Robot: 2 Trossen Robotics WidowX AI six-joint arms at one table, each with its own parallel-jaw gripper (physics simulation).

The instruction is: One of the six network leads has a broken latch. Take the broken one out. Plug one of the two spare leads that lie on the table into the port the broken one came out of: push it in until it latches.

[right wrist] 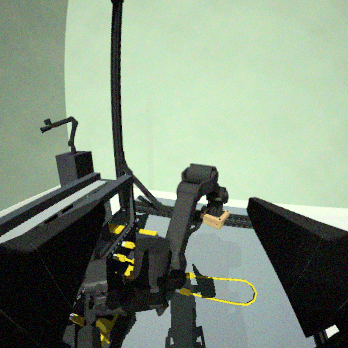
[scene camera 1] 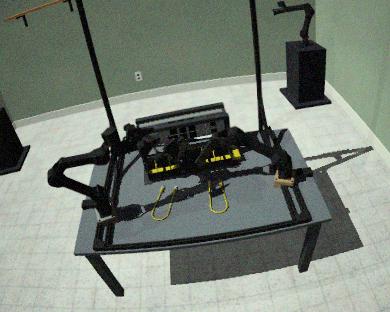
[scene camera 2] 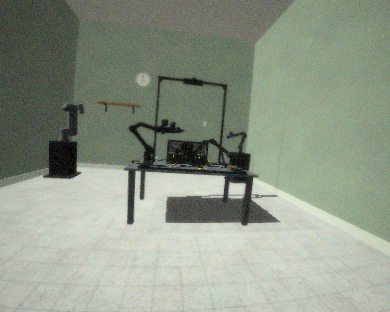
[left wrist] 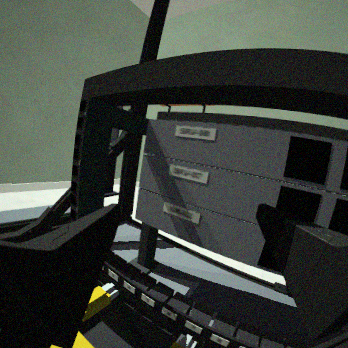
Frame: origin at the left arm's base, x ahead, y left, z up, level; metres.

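Where they show: left gripper, between the fingertips: (scene camera 1: 160,142) (scene camera 2: 177,148) (left wrist: 189,211); right gripper, between the fingertips: (right wrist: 177,205) (scene camera 1: 156,133) (scene camera 2: 182,130); left arm's base, origin of its link: (right wrist: 215,211) (scene camera 1: 285,174) (scene camera 2: 232,165); right arm's base, origin of its link: (scene camera 1: 105,212) (scene camera 2: 147,161).
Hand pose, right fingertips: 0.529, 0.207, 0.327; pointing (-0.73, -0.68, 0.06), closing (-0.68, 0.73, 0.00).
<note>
Each offset is from my right fingertips to the top centre of the thing, as dx, dy, dz. "*": to the spot under its first point.
Yellow network leads (scene camera 1: 165,170) (left wrist: 97,301) sit in a row at the black patch panel (left wrist: 150,301); the left arm hides several, and I cannot tell which latch is broken. Two spare yellow leads lie as U shapes on the table: one spare lead @[* -0.013, +0.171, -0.364] (scene camera 1: 160,219) at the left, the other spare lead (scene camera 1: 218,212) (right wrist: 255,292) to its right. My left gripper (left wrist: 189,211) is open and empty, above the panel row and facing the rack; the leads show low at the left in its wrist view. My right gripper (scene camera 2: 182,130) is open and empty, raised left of the panel.
The equipment rack @[+0.013, -0.257, -0.107] (scene camera 1: 180,116) (left wrist: 215,75) stands behind the leads, close in front of the left gripper. Black frame posts (scene camera 1: 95,65) (right wrist: 116,90) rise at the table's back. A tan block (scene camera 1: 284,179) (right wrist: 216,219) is at the left arm's base. The left arm reaches across the panel.
</note>
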